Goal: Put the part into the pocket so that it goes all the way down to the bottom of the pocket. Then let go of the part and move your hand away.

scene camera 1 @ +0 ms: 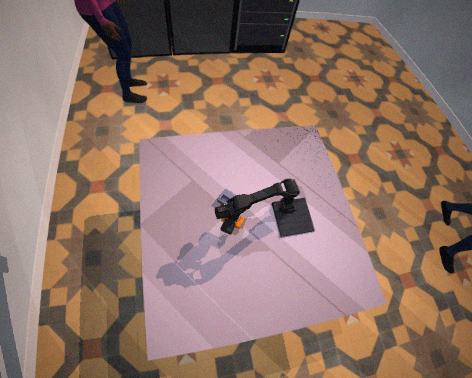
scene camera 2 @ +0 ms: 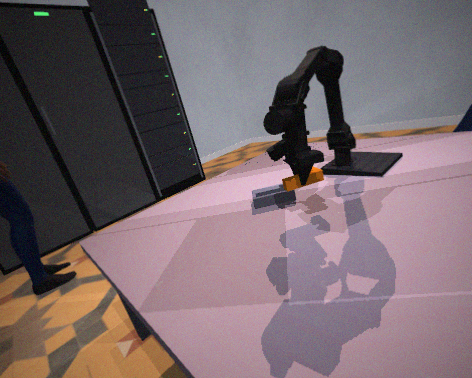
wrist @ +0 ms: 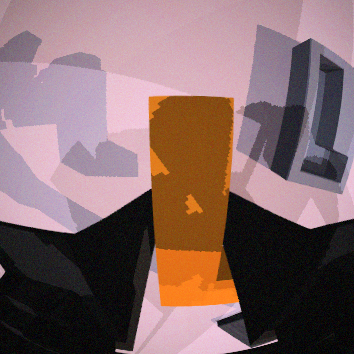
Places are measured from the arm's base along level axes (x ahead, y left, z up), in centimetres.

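Pixels of known places: gripper, fingertip midpoint: (scene camera 1: 230, 221) (scene camera 2: 301, 183) (wrist: 186, 195); arm's base at its link origin: (scene camera 1: 285, 209) (scene camera 2: 342, 163).
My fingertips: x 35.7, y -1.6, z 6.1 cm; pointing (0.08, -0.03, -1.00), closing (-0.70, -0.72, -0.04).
Observation:
Ahead of a thing's pixels: the offset from my fingertips to its top centre. Level surfaces: height alone.
An orange part {dx -1.6, dy -0.6, dz +2.7 cm} (scene camera 1: 240, 222) (scene camera 2: 316, 175) (wrist: 192, 150) is a long bar, held roughly level above the table, with one end towards the bottom of the wrist view. My gripper (scene camera 1: 231, 223) (scene camera 2: 304, 180) (wrist: 186, 195) is shut on it, with a finger on each long side; the right finger hides some of its near end. The grey block with the pocket {dx -6.5, dy -14.3, dz -4.9 cm} (scene camera 1: 225, 196) (scene camera 2: 265, 202) (wrist: 311, 100) sits on the table, to the right of the part and apart from it in the wrist view. Its pocket is a long slot that widens at the lower end. The part is outside the pocket.
The arm's dark base plate (scene camera 1: 295, 222) (scene camera 2: 370, 162) stands on the pink table top {dz -8.5 cm} (scene camera 1: 260, 300) (scene camera 2: 210, 280). Black cabinets (scene camera 1: 202, 25) (scene camera 2: 55, 110) stand on the floor beyond. A person (scene camera 1: 124, 55) (scene camera 2: 20, 225) stands near them, and another person's legs (scene camera 1: 457, 250) show at the right.

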